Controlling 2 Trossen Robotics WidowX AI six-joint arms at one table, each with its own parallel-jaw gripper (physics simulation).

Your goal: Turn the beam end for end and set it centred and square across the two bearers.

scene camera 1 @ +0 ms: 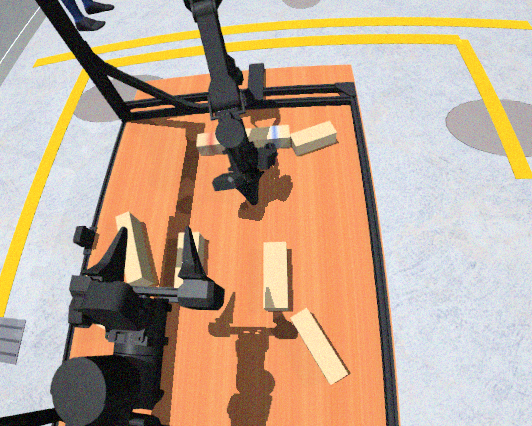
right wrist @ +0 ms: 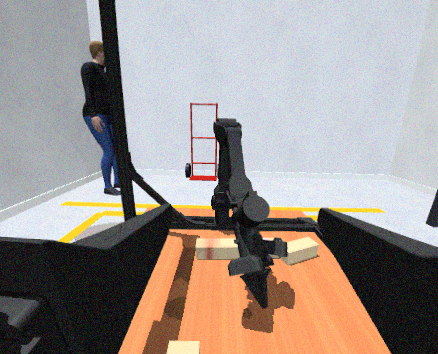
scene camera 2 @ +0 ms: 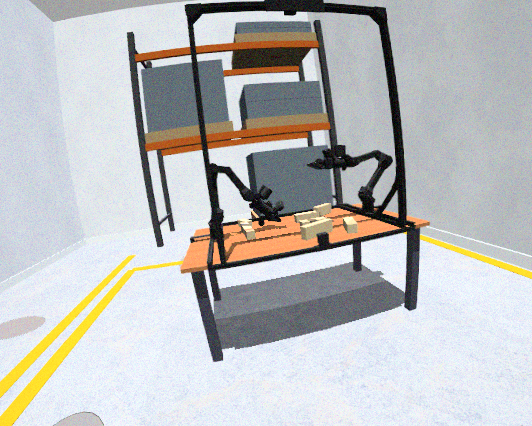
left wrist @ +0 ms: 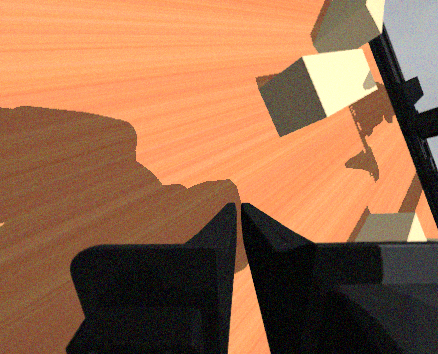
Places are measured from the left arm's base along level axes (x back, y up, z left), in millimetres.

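Where they show: left gripper, fingertip midpoint: point(scene camera 1: 255, 204) point(right wrist: 265, 307) point(scene camera 2: 280, 221) point(left wrist: 237, 210); right gripper, fingertip midpoint: point(scene camera 1: 155, 227) point(right wrist: 244, 212) point(scene camera 2: 309, 164); left arm's base, link origin: point(right wrist: 221, 221); right arm's base, link origin: point(scene camera 2: 368, 211) point(left wrist: 417, 127).
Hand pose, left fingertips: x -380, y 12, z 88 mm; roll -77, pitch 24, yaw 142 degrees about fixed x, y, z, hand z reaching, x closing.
Observation:
Things, the pixels of their top centre, and the offset from my left fingertips. "spot": a spot on its surface instead.
- beam, top centre: point(scene camera 1: 242, 135) point(right wrist: 237, 242) point(scene camera 2: 246, 226) dy +13, dx +206, dz -41 mm
- upright-lying block, top centre: point(left wrist: 348, 76) point(scene camera 1: 275, 273) point(scene camera 2: 305, 213) dy +16, dx -175, dz +50 mm
- slanted block, top centre: point(scene camera 1: 318, 345) point(scene camera 2: 322, 205) dy +32, dx -322, dz +136 mm
- pale block, top centre: point(scene camera 1: 313, 133) point(right wrist: 299, 244) dy +13, dx +201, dz +151 mm
- slanted, top centre: point(scene camera 1: 127, 245) point(scene camera 2: 316, 222) dy +32, dx -113, dz -298 mm
- partly hidden, surface spot: point(scene camera 1: 201, 242) spot: dy -7, dx -93, dz -127 mm
The beam point(scene camera 1: 207, 143) point(right wrist: 215, 249) is a pale bar with a red band near one end and a blue band near the other. It lies at the far end of the table in scene camera 1, its middle hidden by the left arm. Which pale blocks are the two bearers I cannot tell. An upright-lying block point(scene camera 1: 276, 272) and a slanted block point(scene camera 1: 320, 345) lie nearer. My left gripper point(scene camera 1: 255, 201) point(scene camera 2: 279, 219) point(left wrist: 237, 210) is shut and empty, low over bare wood on the near side of the beam. My right gripper point(scene camera 1: 156, 229) is open, raised high and empty.
A pale block point(scene camera 1: 314, 136) lies close by the beam's blue-banded end. Two more blocks, one slanted point(scene camera 1: 131, 250) and one partly hidden point(scene camera 1: 201, 242), lie beneath the right gripper in scene camera 1. A black frame point(scene camera 1: 372, 250) borders the table. A person point(right wrist: 94, 90) stands beyond the table.

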